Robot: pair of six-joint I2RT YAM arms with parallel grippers.
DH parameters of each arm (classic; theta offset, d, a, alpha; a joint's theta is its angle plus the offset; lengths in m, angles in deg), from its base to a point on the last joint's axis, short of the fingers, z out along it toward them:
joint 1: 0 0.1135 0.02 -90
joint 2: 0 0 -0.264 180
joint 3: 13.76 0 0.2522 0
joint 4: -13.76 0 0.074 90
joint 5: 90 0 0 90
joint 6: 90 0.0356 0 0
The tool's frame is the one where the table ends.
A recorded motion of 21 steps. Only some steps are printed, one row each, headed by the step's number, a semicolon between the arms.
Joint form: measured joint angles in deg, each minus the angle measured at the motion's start. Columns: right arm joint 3, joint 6, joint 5, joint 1, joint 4, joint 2; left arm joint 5, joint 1, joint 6, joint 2, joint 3, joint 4.
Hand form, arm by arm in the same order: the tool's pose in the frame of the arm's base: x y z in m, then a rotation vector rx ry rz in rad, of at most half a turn. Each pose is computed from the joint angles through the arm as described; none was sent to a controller.
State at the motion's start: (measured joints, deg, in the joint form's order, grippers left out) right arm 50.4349 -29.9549 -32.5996 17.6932 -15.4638 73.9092; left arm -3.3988 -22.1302 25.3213 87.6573 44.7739 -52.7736
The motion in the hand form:
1: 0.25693 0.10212 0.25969 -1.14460 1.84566 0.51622; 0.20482 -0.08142 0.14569 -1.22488 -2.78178 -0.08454
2: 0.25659 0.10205 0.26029 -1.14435 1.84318 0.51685; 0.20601 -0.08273 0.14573 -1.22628 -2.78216 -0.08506
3: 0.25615 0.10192 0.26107 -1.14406 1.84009 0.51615; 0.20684 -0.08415 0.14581 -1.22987 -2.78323 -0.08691
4: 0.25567 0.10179 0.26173 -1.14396 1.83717 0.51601; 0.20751 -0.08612 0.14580 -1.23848 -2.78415 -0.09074
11: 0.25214 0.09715 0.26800 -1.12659 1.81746 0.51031; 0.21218 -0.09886 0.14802 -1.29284 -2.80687 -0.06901
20: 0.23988 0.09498 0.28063 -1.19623 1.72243 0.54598; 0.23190 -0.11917 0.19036 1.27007 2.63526 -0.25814
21: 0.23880 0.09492 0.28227 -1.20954 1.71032 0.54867; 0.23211 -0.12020 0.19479 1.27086 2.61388 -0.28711
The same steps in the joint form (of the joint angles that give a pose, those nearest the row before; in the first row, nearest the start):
1: -0.04 0.00 -0.04 0.00 0.00 -0.15; 0.07 -0.09 -0.17 0.37 0.39 -0.07
2: -0.04 0.02 -0.11 0.00 0.00 -0.28; 0.07 -0.28 -0.33 0.70 0.72 -0.02
3: -0.04 0.02 -0.13 0.00 0.00 -0.46; 0.02 -0.55 -0.48 0.92 0.96 0.09
4: -0.06 0.02 -0.18 0.00 0.00 -0.63; -0.09 -0.96 -0.61 1.11 1.16 0.33
11: -0.31 0.28 -0.66 -0.76 0.04 -2.34; 0.87 -3.24 -1.29 1.88 2.58 2.03
20: -0.09 -3.04 -4.96 -0.92 -2.23 -5.57; 13.35 -3.72 -0.74 -2.25 8.48 6.82
21: 0.15 -3.76 -5.49 -0.92 -2.78 -5.79; 14.56 -3.74 -0.59 -2.77 8.94 6.78

